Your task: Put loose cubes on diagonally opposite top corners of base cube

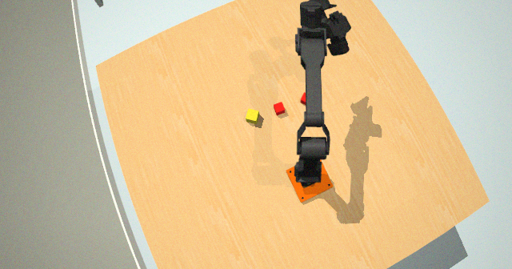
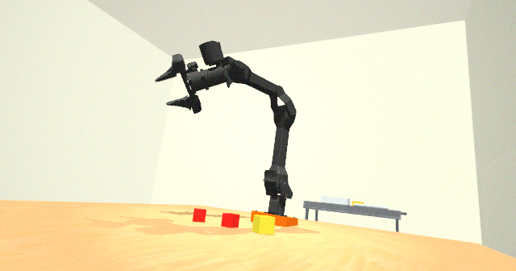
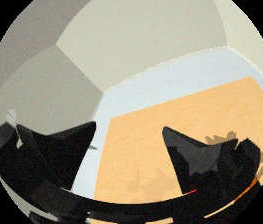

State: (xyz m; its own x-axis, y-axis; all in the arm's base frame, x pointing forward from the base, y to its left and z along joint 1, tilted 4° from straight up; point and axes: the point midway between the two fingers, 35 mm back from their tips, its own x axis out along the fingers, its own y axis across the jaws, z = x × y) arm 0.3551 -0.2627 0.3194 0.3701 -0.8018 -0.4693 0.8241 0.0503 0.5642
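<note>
My gripper tip is 360 mm to the right of the yellow cube, 350 mm above it and 60 mm past it.
</note>
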